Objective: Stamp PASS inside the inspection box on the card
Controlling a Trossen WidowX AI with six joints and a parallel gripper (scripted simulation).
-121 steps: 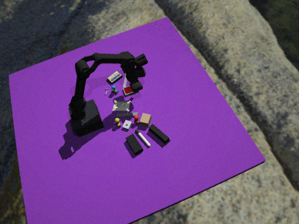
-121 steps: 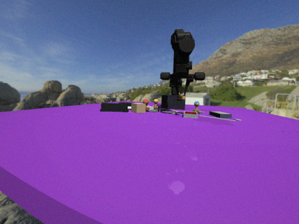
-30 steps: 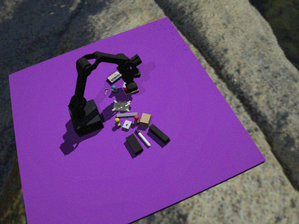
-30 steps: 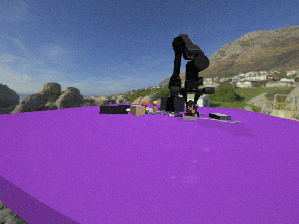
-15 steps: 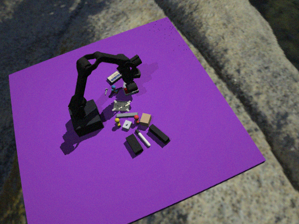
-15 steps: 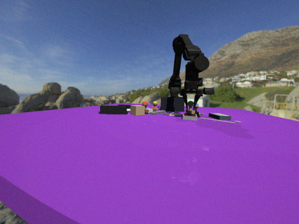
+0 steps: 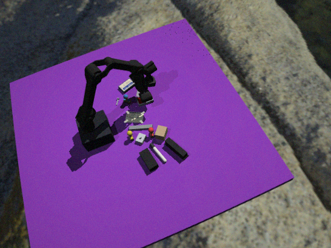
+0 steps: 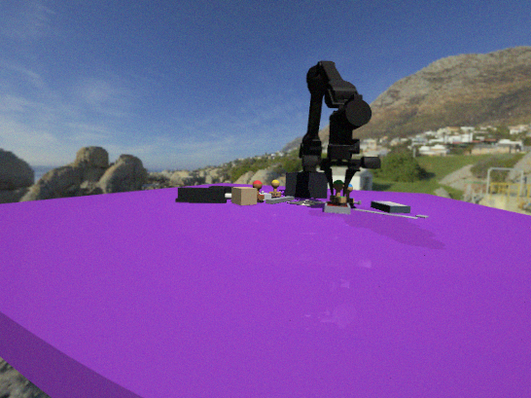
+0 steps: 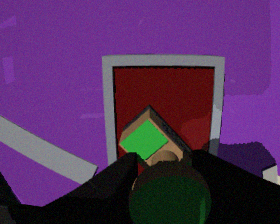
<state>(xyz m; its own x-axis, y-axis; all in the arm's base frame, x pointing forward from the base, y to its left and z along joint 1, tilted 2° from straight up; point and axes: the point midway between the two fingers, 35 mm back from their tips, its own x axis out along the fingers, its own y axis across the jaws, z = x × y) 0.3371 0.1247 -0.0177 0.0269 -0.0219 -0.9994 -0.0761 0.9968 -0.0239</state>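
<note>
My gripper tip is now right at the green-knobbed stamp. Also, from my gripper tip: blue-knobbed stamp 10 cm behind, 3 cm to the left, 2 cm below; ink pad 3 cm below; cream card 9 cm to the right, 9 cm behind, 4 cm below.
</note>
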